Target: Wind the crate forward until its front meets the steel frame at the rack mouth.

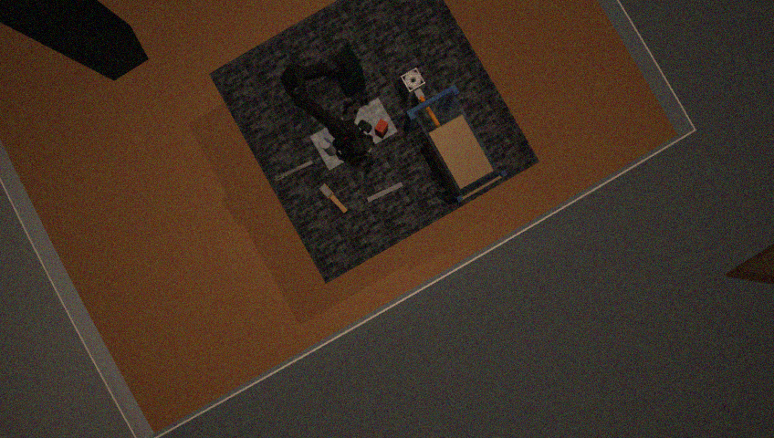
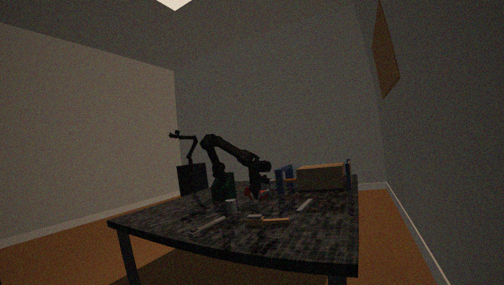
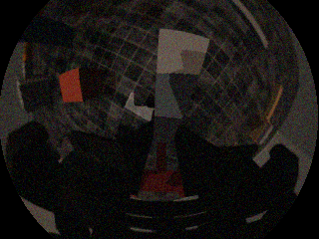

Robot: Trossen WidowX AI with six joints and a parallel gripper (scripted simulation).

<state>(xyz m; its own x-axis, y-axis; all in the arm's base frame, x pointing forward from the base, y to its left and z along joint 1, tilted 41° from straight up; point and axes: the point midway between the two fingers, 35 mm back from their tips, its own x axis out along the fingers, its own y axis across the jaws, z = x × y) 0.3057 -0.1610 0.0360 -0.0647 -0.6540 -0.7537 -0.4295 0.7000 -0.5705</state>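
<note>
Right now my gripper tip is 4 cm past the red grip, 3 cm below it and 2 cm to the left of it. The rest, counted from my gripper tip: wooden-handled tool: 25 cm to the right, 16 cm ahead, 2 cm below; then winch handle: 2 cm above; then flat grey bar: 28 cm ahead, 3 cm below, 1 cm to the right.
</note>
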